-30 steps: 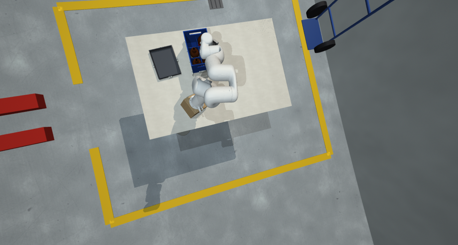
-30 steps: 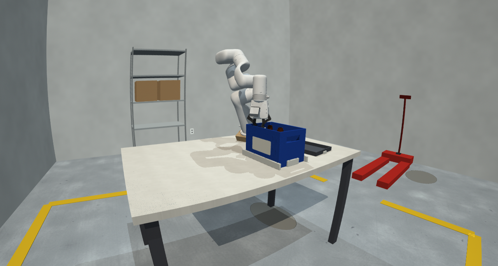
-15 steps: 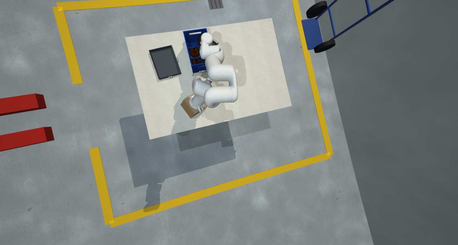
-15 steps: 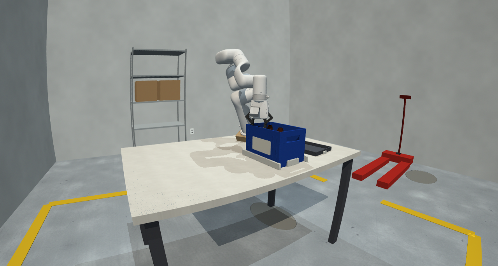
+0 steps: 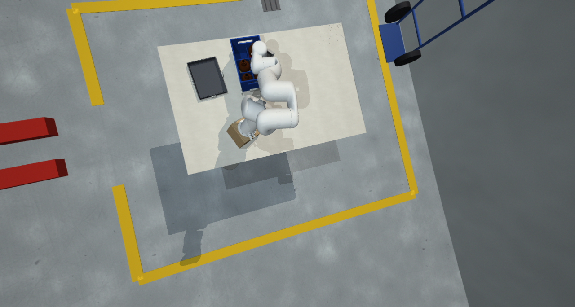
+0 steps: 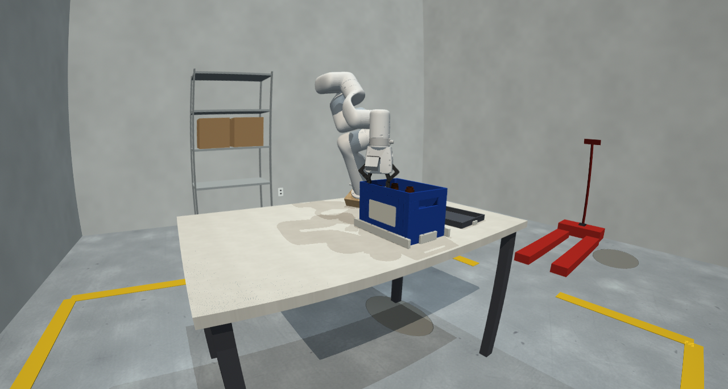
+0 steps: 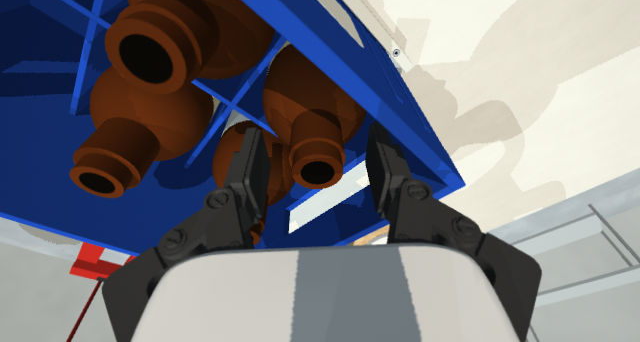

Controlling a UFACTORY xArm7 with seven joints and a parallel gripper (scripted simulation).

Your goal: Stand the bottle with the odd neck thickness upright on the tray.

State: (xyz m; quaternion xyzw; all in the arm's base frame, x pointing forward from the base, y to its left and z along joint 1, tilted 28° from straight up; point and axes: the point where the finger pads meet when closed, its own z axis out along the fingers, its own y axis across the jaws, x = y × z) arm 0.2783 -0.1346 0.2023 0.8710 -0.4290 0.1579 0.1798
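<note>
The blue crate is 9 cm ahead of my hand, 3 cm to the left of it and 7 cm below it. Also, from my hand: dark grey tray (13 cm ahead, 32 cm to the left, 15 cm below).
</note>
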